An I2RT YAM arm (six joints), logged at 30 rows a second.
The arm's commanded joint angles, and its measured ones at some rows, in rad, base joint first. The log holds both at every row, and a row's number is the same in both.
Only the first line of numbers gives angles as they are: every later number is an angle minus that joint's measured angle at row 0.
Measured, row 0:
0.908, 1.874, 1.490, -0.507, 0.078, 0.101
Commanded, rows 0 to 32:
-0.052, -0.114, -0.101, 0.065, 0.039, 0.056
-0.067, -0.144, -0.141, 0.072, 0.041, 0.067
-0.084, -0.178, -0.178, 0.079, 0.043, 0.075
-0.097, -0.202, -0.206, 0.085, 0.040, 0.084
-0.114, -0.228, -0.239, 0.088, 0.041, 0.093
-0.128, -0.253, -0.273, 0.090, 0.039, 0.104
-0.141, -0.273, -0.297, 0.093, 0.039, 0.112
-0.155, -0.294, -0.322, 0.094, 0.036, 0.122
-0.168, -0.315, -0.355, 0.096, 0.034, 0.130
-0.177, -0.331, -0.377, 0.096, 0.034, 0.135
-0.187, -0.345, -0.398, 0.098, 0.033, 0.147
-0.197, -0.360, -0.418, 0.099, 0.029, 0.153
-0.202, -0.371, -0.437, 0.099, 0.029, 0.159
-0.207, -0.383, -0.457, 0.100, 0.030, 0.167
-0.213, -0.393, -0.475, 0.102, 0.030, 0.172
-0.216, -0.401, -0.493, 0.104, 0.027, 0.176
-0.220, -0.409, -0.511, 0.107, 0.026, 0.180
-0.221, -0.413, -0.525, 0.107, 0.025, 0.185
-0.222, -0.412, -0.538, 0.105, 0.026, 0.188
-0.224, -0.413, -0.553, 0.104, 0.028, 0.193
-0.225, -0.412, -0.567, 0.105, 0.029, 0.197
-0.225, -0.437, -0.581, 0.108, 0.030, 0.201
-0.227, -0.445, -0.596, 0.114, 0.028, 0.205
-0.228, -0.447, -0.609, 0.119, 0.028, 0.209
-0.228, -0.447, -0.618, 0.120, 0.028, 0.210
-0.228, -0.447, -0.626, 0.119, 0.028, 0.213
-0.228, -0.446, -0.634, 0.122, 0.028, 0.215
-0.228, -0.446, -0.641, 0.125, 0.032, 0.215
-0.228, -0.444, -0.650, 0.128, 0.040, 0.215
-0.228, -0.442, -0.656, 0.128, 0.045, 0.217
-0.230, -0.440, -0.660, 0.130, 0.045, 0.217
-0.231, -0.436, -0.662, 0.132, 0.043, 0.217
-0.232, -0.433, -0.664, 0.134, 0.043, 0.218
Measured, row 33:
-0.225, -0.429, -0.654, 0.097, 0.020, 0.204
